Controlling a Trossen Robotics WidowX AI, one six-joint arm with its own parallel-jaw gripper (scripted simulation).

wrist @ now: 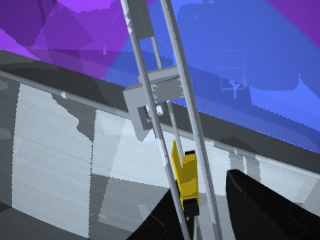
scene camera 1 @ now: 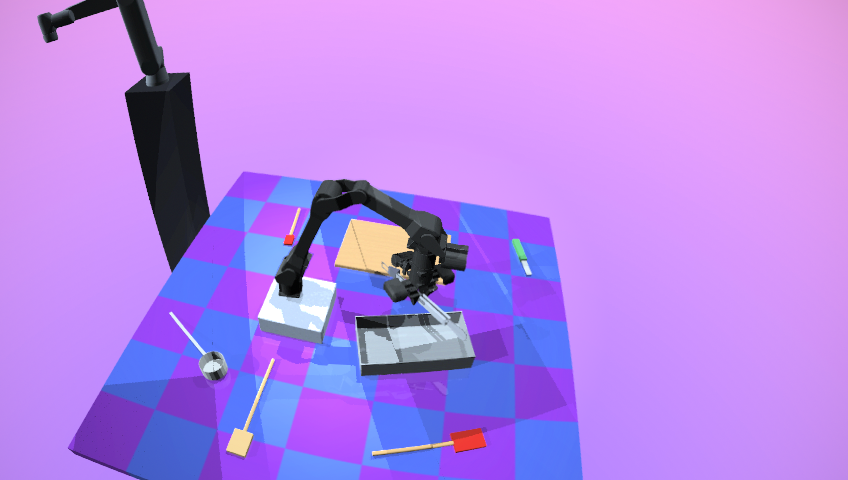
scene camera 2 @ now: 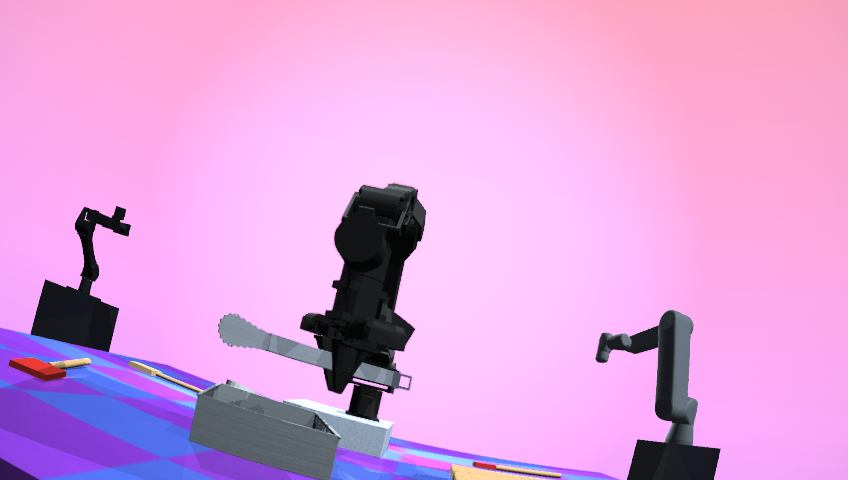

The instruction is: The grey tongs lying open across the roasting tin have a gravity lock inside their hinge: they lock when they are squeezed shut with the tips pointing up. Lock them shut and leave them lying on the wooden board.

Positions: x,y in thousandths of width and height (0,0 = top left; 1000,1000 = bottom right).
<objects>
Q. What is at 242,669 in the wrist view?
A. A roasting tin.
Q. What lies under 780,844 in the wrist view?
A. My gripper.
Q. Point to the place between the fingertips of my gripper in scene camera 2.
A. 394,818
</objects>
